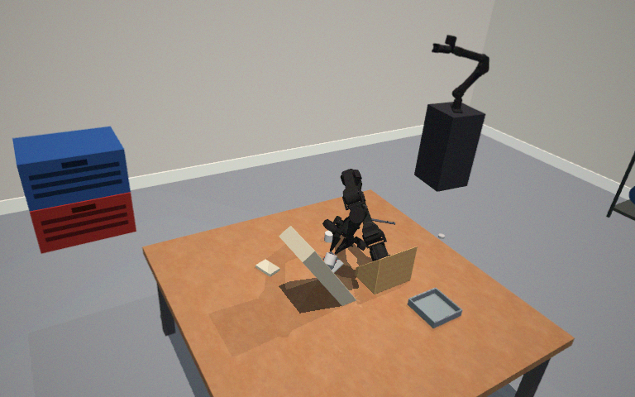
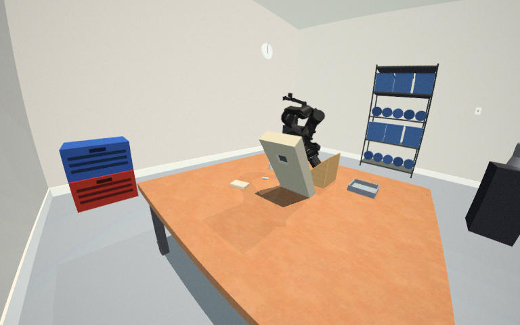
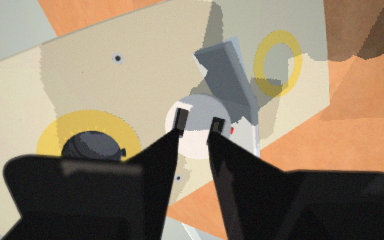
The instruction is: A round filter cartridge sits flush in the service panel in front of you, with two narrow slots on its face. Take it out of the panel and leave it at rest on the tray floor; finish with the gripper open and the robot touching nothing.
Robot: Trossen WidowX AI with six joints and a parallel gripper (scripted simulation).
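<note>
Right now my gripper tip is 20 mm above the round white filter cartridge and 10 mm short of it. The rest, counted from my gripper tip: grey bracket (70 mm below); then beige service panel (50 mm below, 50 mm ahead, 10 mm to the left); then thin white pin (220 mm to the right, 200 mm below).
</note>
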